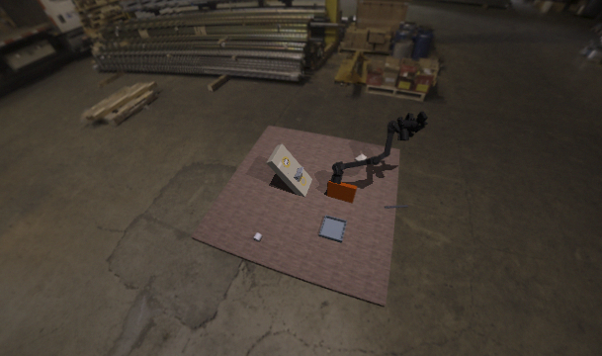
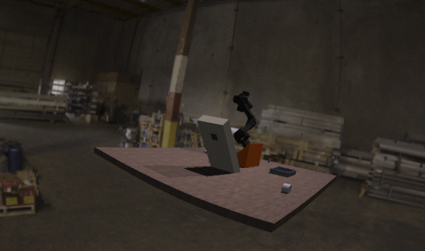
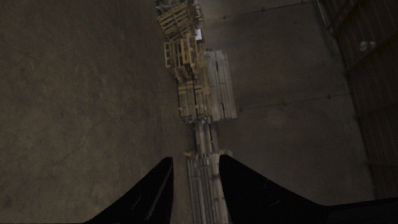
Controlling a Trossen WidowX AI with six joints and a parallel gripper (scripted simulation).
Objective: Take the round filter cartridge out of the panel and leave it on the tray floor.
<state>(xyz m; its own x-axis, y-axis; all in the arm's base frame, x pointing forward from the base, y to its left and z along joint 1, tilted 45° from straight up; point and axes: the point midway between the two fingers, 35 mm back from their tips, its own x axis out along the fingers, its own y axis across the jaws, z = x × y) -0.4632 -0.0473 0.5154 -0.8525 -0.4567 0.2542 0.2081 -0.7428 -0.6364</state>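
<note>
My gripper tip is 88 cm short of the round filter cartridge, 42 cm to the right of it and 22 cm above it. Round my gripper tip: beige service panel (83 cm ahead, 42 cm to the left, 30 cm below); then flat white piece (44 cm below, 38 cm ahead, 1 cm to the right); then blue-grey tray (70 cm to the left, 44 cm below, 44 cm ahead).
</note>
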